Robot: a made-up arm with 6 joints. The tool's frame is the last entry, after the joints.
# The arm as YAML. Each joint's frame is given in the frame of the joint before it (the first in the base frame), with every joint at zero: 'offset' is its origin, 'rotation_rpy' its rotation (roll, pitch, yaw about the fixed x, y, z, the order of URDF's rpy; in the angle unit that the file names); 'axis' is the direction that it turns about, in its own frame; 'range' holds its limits. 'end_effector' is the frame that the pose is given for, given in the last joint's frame.
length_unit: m
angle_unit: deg
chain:
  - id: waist
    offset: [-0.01, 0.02, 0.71]
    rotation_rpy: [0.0, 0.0, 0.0]
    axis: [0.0, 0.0, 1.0]
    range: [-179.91, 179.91]
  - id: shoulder
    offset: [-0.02, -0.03, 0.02]
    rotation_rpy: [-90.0, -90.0, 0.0]
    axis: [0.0, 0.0, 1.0]
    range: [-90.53, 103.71]
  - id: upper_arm
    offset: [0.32, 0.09, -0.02]
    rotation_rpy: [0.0, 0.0, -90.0]
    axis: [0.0, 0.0, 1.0]
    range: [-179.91, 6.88]
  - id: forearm
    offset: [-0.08, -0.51, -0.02]
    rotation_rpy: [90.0, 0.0, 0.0]
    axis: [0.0, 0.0, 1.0]
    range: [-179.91, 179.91]
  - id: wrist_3
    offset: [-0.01, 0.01, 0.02]
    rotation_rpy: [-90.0, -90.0, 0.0]
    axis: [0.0, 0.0, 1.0]
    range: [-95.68, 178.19]
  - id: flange
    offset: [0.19, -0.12, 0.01]
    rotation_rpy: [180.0, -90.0, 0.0]
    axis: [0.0, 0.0, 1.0]
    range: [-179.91, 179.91]
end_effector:
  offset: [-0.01, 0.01, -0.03]
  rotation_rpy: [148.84, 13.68, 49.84]
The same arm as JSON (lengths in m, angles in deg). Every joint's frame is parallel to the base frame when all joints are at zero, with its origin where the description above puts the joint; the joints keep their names.
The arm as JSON. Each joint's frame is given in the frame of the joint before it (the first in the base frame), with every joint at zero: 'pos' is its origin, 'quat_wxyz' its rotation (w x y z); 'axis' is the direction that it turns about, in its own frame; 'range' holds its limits. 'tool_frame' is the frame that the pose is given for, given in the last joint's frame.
{"length_unit": "m", "angle_unit": "deg", "joints": [
  {"joint": "waist", "pos": [-0.01, 0.02, 0.71], "quat_wxyz": [1.0, 0.0, 0.0, 0.0], "axis": "+z", "range": [-179.91, 179.91]},
  {"joint": "shoulder", "pos": [-0.02, -0.03, 0.02], "quat_wxyz": [1.0, 0.0, 0.0, 0.0], "axis": "+y", "range": [-90.53, 103.71]},
  {"joint": "upper_arm", "pos": [0.09, -0.02, 0.32], "quat_wxyz": [1.0, 0.0, 0.0, 0.0], "axis": "+y", "range": [-179.91, 6.88]},
  {"joint": "forearm", "pos": [0.08, -0.02, -0.51], "quat_wxyz": [1.0, 0.0, 0.0, 0.0], "axis": "-z", "range": [-179.91, 179.91]},
  {"joint": "wrist_3", "pos": [0.01, 0.01, -0.02], "quat_wxyz": [1.0, 0.0, 0.0, 0.0], "axis": "+y", "range": [-95.68, 178.19]},
  {"joint": "flange", "pos": [0.12, 0.01, -0.19], "quat_wxyz": [1.0, 0.0, 0.0, 0.0], "axis": "-z", "range": [-179.91, 179.91]}
], "tool_frame": {"pos": [0.01, -0.01, 0.03], "quat_wxyz": [0.909247, -0.211075, -0.199305, 0.29832]}}

